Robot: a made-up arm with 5 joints.
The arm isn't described. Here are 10 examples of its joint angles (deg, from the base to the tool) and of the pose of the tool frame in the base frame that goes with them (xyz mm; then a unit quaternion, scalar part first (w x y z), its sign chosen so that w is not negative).
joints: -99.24 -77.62 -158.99 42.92 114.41
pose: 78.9 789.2 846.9 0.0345 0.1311 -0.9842 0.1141
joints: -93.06 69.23 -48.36 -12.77 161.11
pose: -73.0 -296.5 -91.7 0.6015 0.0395 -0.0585 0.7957
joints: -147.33 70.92 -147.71 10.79 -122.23
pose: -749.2 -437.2 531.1 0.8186 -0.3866 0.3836 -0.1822
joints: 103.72 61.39 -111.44 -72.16 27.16
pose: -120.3 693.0 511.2 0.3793 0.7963 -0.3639 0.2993
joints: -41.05 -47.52 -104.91 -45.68 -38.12
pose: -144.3 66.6 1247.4 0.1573 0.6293 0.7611 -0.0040
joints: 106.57 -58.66 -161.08 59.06 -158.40
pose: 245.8 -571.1 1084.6 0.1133 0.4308 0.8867 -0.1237
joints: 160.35 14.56 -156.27 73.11 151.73
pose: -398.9 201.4 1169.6 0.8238 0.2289 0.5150 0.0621
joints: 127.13 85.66 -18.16 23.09 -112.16
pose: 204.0 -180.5 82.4 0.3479 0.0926 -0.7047 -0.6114
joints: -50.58 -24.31 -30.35 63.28 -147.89
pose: 237.7 -395.9 435.0 0.6587 0.0742 -0.0121 0.7486
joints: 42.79 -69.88 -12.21 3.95 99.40
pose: 334.2 198.4 761.6 0.6835 0.5963 -0.2042 -0.3681
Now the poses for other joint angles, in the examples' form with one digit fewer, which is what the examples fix.
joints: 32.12 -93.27 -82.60 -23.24 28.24
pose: -383 -315 1072 0.166 -0.496 0.852 0.006
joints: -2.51 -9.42 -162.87 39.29 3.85
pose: 0 -56 1357 0.398 0.011 -0.917 -0.022
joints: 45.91 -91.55 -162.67 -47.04 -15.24
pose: -510 -610 395 0.750 -0.130 0.473 0.443
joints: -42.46 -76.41 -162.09 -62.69 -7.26
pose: -562 457 582 0.830 0.206 0.445 -0.263
